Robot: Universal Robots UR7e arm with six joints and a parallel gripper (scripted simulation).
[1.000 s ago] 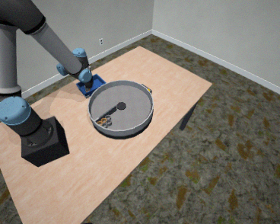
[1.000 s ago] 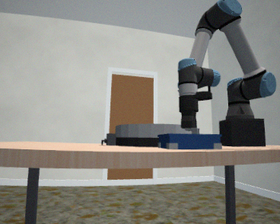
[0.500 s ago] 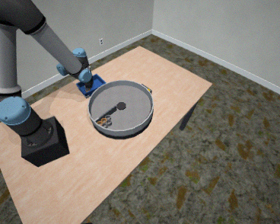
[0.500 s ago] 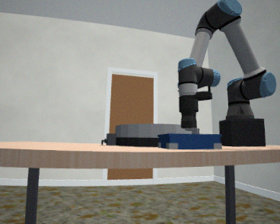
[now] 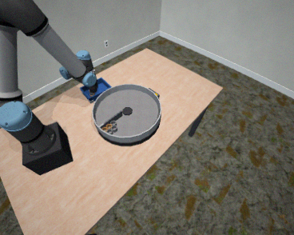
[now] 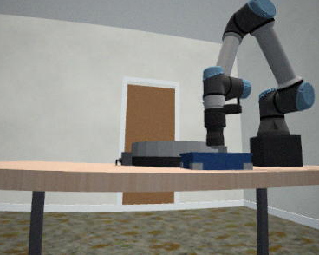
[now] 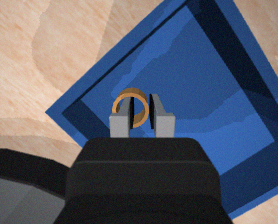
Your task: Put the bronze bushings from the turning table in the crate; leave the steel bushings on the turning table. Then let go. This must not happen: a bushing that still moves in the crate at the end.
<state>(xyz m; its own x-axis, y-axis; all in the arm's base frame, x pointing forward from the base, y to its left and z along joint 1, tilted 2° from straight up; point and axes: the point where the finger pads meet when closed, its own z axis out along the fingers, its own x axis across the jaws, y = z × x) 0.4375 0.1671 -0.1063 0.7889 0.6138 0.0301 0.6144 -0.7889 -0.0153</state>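
The blue crate is 5 cm ahead of my hand and 1 cm to the left of it. Round my hand: grey turning table (33 cm to the right, 2 cm ahead, 2 cm above).
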